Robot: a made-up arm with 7 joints. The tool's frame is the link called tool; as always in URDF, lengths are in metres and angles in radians. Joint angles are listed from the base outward.
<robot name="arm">
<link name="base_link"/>
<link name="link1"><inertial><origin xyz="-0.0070 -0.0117 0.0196"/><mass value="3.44"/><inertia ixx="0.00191" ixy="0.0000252" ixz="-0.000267" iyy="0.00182" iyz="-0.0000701" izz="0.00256"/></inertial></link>
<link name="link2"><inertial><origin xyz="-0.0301 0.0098 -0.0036"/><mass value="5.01"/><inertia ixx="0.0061" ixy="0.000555" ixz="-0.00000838" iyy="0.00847" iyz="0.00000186" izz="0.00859"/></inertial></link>
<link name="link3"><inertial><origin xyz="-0.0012 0.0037 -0.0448"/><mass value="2.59"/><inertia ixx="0.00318" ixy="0" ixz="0" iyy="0.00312" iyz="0.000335" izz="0.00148"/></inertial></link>
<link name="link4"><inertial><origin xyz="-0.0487 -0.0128 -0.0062"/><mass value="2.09"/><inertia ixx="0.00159" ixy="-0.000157" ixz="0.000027" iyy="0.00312" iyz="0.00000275" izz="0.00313"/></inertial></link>
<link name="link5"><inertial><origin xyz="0.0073 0.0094 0.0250"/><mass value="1.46"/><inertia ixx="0.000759" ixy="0" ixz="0" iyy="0.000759" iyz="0" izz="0.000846"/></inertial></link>
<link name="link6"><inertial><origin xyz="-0.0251 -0.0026 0.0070"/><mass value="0.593"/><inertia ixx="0.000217" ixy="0" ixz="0" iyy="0.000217" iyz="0" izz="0.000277"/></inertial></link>
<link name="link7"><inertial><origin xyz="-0.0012 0.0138 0.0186"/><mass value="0.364"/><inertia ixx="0.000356" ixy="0" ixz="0" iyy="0.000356" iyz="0" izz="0.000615"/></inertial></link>
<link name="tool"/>
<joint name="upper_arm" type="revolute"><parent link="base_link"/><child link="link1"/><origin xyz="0.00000 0.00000 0.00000" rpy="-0.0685 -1.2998 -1.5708"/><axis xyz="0 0 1"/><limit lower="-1.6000" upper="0.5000"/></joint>
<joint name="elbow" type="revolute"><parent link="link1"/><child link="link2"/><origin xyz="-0.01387 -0.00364 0.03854" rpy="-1.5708 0.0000 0.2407"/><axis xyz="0 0 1"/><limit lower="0.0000" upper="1.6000"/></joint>
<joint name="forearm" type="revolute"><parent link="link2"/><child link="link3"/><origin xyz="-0.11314 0.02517 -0.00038" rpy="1.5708 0.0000 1.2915"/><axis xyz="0 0 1"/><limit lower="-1.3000" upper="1.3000"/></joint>
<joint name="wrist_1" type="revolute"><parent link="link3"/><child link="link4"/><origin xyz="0.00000 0.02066 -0.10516" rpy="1.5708 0.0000 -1.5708"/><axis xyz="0 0 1"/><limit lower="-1.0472" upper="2.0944"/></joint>
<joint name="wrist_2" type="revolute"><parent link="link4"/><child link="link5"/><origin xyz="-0.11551 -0.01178 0.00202" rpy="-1.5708 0.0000 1.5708"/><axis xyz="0 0 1"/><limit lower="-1.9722" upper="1.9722"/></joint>
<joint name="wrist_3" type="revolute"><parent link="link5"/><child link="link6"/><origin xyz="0.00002 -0.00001 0.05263" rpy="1.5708 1.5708 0.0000"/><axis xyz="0 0 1"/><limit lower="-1.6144" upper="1.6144"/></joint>
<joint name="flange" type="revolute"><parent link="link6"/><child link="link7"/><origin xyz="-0.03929 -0.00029 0.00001" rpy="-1.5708 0.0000 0.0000"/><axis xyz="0 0 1"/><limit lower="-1.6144" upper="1.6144"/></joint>
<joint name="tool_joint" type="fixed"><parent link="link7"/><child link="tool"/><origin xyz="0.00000 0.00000 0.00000" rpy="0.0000 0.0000 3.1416"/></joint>
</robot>
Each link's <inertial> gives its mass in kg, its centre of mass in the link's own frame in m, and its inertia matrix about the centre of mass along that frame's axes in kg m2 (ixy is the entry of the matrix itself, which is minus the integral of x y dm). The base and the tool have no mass. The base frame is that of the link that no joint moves.
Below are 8 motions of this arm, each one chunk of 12 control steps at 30 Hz.
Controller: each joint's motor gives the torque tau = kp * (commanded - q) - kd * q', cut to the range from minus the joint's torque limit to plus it. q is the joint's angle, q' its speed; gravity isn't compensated. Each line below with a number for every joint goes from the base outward.
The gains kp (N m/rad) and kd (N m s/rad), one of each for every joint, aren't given. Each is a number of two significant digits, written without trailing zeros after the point. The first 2 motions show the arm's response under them.
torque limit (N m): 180 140 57 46 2 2.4 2.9
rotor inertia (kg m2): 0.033 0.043 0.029 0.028 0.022 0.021 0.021
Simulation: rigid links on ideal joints. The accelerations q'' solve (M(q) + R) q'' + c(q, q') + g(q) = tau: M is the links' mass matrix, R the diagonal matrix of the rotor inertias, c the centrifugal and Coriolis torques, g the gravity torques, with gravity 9.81 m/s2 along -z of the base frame. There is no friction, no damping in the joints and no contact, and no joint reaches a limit. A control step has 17 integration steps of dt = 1/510 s. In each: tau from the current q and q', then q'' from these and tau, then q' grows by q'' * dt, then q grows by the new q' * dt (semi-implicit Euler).
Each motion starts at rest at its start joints. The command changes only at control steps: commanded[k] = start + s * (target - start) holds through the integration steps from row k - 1 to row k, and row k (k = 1, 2, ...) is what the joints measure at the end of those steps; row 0 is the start. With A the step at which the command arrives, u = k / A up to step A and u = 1 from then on. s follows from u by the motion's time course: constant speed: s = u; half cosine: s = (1 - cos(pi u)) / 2; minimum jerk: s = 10 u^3 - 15 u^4 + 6 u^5; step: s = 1 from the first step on.
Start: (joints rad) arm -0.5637 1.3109 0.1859 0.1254 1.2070 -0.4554 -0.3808
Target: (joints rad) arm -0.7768 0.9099 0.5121 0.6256 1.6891 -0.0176 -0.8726
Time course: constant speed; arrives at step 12
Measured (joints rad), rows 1 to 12:
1: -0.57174 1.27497 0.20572 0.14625 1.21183 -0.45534 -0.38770
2: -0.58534 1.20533 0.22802 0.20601 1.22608 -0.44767 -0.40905
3: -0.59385 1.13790 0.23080 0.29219 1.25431 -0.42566 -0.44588
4: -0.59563 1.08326 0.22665 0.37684 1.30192 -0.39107 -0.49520
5: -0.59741 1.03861 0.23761 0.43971 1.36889 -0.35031 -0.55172
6: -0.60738 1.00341 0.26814 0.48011 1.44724 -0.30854 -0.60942
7: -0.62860 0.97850 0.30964 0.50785 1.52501 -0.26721 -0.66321
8: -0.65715 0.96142 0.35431 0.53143 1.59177 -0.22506 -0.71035
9: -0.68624 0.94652 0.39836 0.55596 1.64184 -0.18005 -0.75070
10: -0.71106 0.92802 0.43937 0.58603 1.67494 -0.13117 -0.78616
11: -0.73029 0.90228 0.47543 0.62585 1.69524 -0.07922 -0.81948
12: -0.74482 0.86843 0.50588 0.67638 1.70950 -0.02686 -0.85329
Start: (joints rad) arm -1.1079 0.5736 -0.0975 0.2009 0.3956 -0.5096 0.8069
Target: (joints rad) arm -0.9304 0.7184 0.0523 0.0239 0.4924 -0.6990 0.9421
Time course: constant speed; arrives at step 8
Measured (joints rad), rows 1 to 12:
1: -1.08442 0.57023 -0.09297 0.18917 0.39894 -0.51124 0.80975
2: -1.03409 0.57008 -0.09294 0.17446 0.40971 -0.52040 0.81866
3: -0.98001 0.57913 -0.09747 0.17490 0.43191 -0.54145 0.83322
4: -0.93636 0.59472 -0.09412 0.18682 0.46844 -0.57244 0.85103
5: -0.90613 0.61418 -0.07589 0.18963 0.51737 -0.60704 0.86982
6: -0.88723 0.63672 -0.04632 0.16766 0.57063 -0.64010 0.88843
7: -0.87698 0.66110 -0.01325 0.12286 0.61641 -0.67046 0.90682
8: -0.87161 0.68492 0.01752 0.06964 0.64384 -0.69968 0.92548
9: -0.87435 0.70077 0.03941 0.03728 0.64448 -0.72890 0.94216
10: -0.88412 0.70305 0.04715 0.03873 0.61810 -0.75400 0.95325
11: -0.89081 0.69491 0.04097 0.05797 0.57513 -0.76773 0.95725
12: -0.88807 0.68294 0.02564 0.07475 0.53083 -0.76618 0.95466
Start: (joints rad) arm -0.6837 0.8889 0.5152 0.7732 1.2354 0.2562 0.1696
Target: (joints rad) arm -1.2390 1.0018 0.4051 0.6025 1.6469 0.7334 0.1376
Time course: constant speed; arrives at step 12
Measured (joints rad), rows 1 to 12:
1: -0.69246 0.87818 0.51462 0.79158 1.24216 0.26364 0.16962
2: -0.71608 0.85637 0.50016 0.83050 1.26260 0.28768 0.16846
3: -0.74974 0.83349 0.47200 0.85784 1.29696 0.32755 0.16453
4: -0.78908 0.81767 0.44335 0.85267 1.34101 0.37528 0.15776
5: -0.83566 0.81709 0.42208 0.82218 1.38818 0.42187 0.14977
6: -0.89032 0.83482 0.41008 0.78242 1.43273 0.46219 0.14280
7: -0.94927 0.86635 0.40763 0.74230 1.47199 0.49659 0.13858
8: -1.00672 0.90287 0.41274 0.70521 1.50641 0.52974 0.13768
9: -1.05888 0.93570 0.42036 0.67490 1.53825 0.56764 0.13939
10: -1.10517 0.95895 0.42463 0.65545 1.56998 0.61447 0.14210
11: -1.14695 0.97045 0.42152 0.64786 1.60286 0.67042 0.14395
12: -1.18592 0.97180 0.41017 0.64851 1.63631 0.73153 0.14346

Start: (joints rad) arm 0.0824 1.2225 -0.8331 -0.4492 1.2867 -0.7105 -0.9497
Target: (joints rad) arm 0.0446 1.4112 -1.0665 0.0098 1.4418 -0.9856 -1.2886
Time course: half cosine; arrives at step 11
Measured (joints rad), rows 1 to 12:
1: 0.07526 1.20568 -0.84046 -0.42555 1.28919 -0.71092 -0.95044
2: 0.06553 1.17894 -0.85857 -0.37641 1.29755 -0.70961 -0.95444
3: 0.06020 1.17147 -0.88902 -0.32676 1.31216 -0.70676 -0.96619
4: 0.05973 1.19210 -0.92664 -0.28290 1.33114 -0.70893 -0.99036
5: 0.06052 1.23072 -0.96294 -0.23199 1.35184 -0.72494 -1.02965
6: 0.05819 1.27172 -0.99345 -0.16246 1.37367 -0.75944 -1.08299
7: 0.05201 1.30559 -1.01774 -0.08092 1.39881 -0.80999 -1.14538
8: 0.04487 1.33162 -1.03745 -0.00928 1.42951 -0.86881 -1.20914
9: 0.03975 1.35203 -1.05435 0.03344 1.46445 -0.92697 -1.26599
10: 0.03748 1.36581 -1.06780 0.04544 1.49801 -0.97695 -1.30891
11: 0.03742 1.36944 -1.07496 0.03794 1.52285 -1.01279 -1.33314
12: 0.03751 1.36227 -1.07644 0.02337 1.53305 -1.02996 -1.33768

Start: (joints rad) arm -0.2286 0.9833 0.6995 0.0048 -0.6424 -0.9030 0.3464
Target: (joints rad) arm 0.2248 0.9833 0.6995 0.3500 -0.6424 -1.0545 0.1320
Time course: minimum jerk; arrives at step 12
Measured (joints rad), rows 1 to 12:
1: -0.22755 0.96557 0.69646 0.01012 -0.64071 -0.90443 0.34575
2: -0.21562 0.93371 0.67821 0.03201 -0.63656 -0.90928 0.34349
3: -0.18673 0.90922 0.64582 0.07430 -0.62786 -0.91569 0.33731
4: -0.14152 0.89799 0.61667 0.12878 -0.61121 -0.91976 0.32378
5: -0.08221 0.89645 0.60628 0.18463 -0.58688 -0.92058 0.30045
6: -0.01296 0.90047 0.61512 0.23907 -0.56047 -0.92213 0.26730
7: 0.05908 0.90715 0.63254 0.29462 -0.54012 -0.92979 0.22699
8: 0.12553 0.91299 0.64815 0.34951 -0.53221 -0.94617 0.18415
9: 0.17924 0.91460 0.65738 0.39521 -0.53887 -0.96994 0.14431
10: 0.21541 0.91117 0.65991 0.42290 -0.55779 -0.99740 0.11276
11: 0.23210 0.90532 0.65674 0.42989 -0.58327 -1.02416 0.09345
12: 0.23161 0.90140 0.64929 0.41994 -0.60803 -1.04594 0.08785

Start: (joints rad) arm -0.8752 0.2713 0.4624 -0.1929 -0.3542 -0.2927 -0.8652
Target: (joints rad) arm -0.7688 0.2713 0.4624 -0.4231 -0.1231 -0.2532 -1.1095
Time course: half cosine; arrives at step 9
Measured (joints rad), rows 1 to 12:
1: -0.86073 0.26417 0.46230 -0.18765 -0.35296 -0.29341 -0.86668
2: -0.82927 0.24918 0.46178 -0.17581 -0.34744 -0.29288 -0.87381
3: -0.79419 0.23526 0.45993 -0.17088 -0.33359 -0.28604 -0.89155
4: -0.76430 0.22811 0.45772 -0.18894 -0.30767 -0.26977 -0.92300
5: -0.74396 0.22921 0.45726 -0.23627 -0.26830 -0.24595 -0.96760
6: -0.73397 0.23692 0.45954 -0.30343 -0.21783 -0.22146 -1.02083
7: -0.73162 0.24722 0.46351 -0.37019 -0.16238 -0.20529 -1.07517
8: -0.73206 0.25500 0.46693 -0.41568 -0.11034 -0.20412 -1.12194
9: -0.73181 0.25686 0.46805 -0.42699 -0.07014 -0.21888 -1.15335
10: -0.73008 0.25318 0.46622 -0.40620 -0.04737 -0.24342 -1.16513
11: -0.72685 0.24698 0.46202 -0.37142 -0.04254 -0.26681 -1.15887
12: -0.72237 0.24120 0.45732 -0.34554 -0.05184 -0.27917 -1.14101

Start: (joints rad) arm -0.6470 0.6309 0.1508 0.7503 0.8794 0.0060 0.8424
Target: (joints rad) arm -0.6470 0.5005 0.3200 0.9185 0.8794 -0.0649 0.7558
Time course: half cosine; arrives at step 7
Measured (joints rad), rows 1 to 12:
1: -0.64197 0.61803 0.15916 0.76345 0.88072 0.00601 0.84255
2: -0.63185 0.58683 0.17633 0.80492 0.88435 0.00524 0.84074
3: -0.62027 0.54496 0.20148 0.86815 0.89085 0.00256 0.83295
4: -0.60755 0.50045 0.23313 0.93430 0.90069 -0.00201 0.81661
5: -0.59467 0.46098 0.26466 0.98706 0.91323 -0.00822 0.79237
6: -0.58449 0.43293 0.28752 1.01956 0.92677 -0.01599 0.76434
7: -0.57936 0.42072 0.29554 1.02974 0.93914 -0.02473 0.73887
8: -0.58065 0.42429 0.29397 1.01977 0.94849 -0.03377 0.72200
9: -0.58896 0.43849 0.29549 0.99849 0.95307 -0.04257 0.71685
10: -0.60211 0.45649 0.30321 0.97552 0.95090 -0.04993 0.72286
11: -0.61544 0.47216 0.31189 0.95643 0.94100 -0.05445 0.73646
12: -0.62465 0.48104 0.31709 0.94459 0.92462 -0.05571 0.75256

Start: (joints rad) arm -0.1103 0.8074 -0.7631 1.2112 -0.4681 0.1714 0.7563
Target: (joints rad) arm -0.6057 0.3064 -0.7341 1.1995 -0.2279 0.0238 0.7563
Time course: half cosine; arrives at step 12
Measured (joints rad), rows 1 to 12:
1: -0.11666 0.79179 -0.76305 1.22470 -0.46687 0.17269 0.75721
2: -0.13117 0.75543 -0.76552 1.24012 -0.46207 0.17803 0.75946
3: -0.15491 0.70604 -0.77001 1.24235 -0.45047 0.18748 0.76193
4: -0.19285 0.64623 -0.77299 1.23729 -0.42944 0.19720 0.76343
5: -0.24679 0.57868 -0.77234 1.23178 -0.39862 0.20148 0.76346
6: -0.31327 0.50830 -0.76836 1.22430 -0.36006 0.19511 0.76234
7: -0.38619 0.44025 -0.76248 1.21170 -0.31750 0.17468 0.76076
8: -0.45897 0.37828 -0.75592 1.19518 -0.27540 0.13935 0.75939
9: -0.52494 0.32517 -0.74964 1.17845 -0.23812 0.09162 0.75860
10: -0.57764 0.28361 -0.74474 1.16419 -0.20922 0.03727 0.75846
11: -0.61187 0.25621 -0.74225 1.15380 -0.19085 -0.01568 0.75871
12: -0.62483 0.24512 -0.74258 1.14852 -0.18361 -0.05874 0.75896

